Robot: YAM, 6 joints.
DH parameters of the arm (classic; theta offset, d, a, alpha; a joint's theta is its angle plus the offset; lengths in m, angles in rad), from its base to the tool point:
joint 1: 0 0.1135 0.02 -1.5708
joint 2: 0 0 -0.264 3.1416
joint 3: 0.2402 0 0.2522 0
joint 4: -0.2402 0 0.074 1.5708
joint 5: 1.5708 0 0 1.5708
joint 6: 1.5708 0.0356 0 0
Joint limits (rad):
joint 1: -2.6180..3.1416
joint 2: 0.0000..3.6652
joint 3: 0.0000..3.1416
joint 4: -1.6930..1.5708
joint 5: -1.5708..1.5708
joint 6: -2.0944..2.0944
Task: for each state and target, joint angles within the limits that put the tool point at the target. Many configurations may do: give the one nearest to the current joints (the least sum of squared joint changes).
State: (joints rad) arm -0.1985 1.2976 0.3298 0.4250 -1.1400 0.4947
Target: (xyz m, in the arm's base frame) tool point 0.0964 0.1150 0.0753
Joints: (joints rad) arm 0.6514 1.4533 0.0947 0.3573 -1.1869 0.4947
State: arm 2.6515 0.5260 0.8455 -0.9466 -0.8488 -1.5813
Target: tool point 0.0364 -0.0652 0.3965
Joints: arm 2.4785 0.1399 1.1554 -0.9479 -0.9511 -1.5813
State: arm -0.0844 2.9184 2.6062 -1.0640 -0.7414 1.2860
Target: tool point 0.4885 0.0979 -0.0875
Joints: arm 0.1494 3.1404 2.4816 -1.0803 -0.7437 1.2860
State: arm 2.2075 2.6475 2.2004 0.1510 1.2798 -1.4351
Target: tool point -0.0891 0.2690 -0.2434
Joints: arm 2.0117 3.2301 1.4829 -0.0373 1.2920 -1.4351
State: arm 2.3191 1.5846 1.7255 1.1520 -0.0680 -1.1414
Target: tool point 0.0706 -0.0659 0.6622
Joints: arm 2.4042 1.0297 2.0061 1.2646 -0.0369 -1.1414
